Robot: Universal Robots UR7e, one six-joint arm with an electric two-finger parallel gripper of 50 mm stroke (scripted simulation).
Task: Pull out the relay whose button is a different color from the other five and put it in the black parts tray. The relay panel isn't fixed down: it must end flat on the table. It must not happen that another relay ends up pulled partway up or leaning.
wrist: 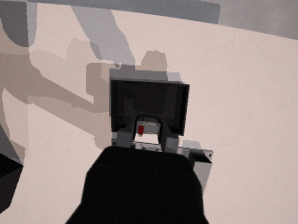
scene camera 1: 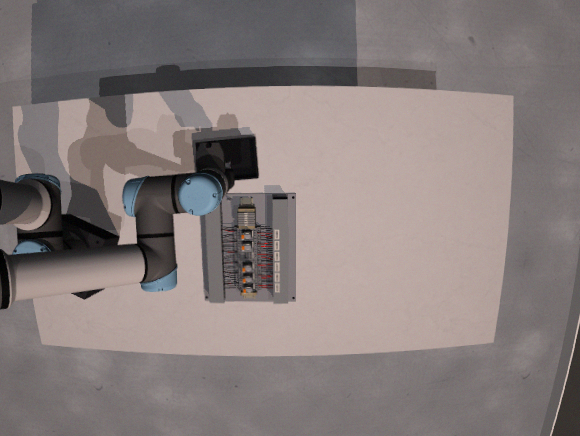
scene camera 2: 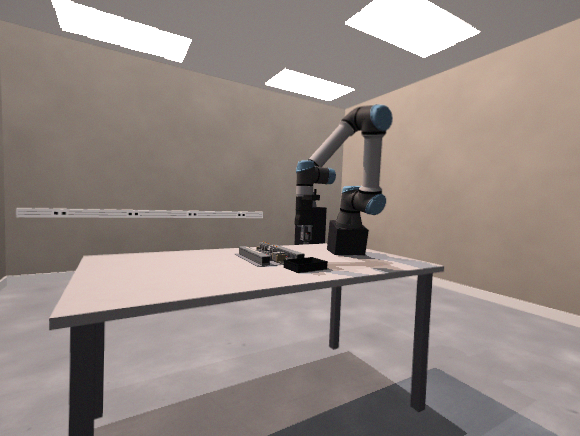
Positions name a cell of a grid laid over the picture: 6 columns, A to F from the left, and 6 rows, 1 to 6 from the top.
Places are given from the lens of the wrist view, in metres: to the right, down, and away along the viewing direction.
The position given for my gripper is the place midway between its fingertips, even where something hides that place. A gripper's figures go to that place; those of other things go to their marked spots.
my gripper (wrist: C4): 0.00, 0.02, 0.16
black parts tray (wrist: D3): 0.05, -0.03, 0.28
